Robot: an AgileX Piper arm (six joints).
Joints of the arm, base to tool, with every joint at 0 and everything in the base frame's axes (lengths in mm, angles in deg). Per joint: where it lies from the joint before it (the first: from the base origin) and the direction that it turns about. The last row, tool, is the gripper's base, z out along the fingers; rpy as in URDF.
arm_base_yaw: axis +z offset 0 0 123
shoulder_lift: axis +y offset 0 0 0
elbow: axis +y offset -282.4 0 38.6
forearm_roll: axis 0.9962 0 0.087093 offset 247.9 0 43.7
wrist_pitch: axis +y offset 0 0 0
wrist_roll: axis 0.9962 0 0.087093 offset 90.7 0 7.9
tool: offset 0 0 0 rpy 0 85.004 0
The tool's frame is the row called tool.
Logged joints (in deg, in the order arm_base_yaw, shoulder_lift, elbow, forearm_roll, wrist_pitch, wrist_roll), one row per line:
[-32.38 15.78 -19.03 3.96 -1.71 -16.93]
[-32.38 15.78 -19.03 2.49 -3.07 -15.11]
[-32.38 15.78 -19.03 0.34 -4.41 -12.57]
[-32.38 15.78 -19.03 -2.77 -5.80 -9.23]
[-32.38 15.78 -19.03 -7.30 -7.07 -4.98]
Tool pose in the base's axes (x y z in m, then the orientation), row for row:
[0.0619 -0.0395 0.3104 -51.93 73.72 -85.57]
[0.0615 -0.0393 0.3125 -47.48 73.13 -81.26]
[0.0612 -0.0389 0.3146 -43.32 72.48 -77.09]
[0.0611 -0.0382 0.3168 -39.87 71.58 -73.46]
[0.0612 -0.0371 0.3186 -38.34 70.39 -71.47]
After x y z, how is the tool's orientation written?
As angles about the fixed x, y, z axes (roll, pitch, yaw), in degrees.
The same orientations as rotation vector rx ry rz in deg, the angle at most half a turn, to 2 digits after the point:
[13.91 80.69 -37.67]
[13.92 79.26 -37.67]
[13.86 77.85 -37.51]
[13.51 76.45 -37.37]
[12.60 75.32 -37.39]

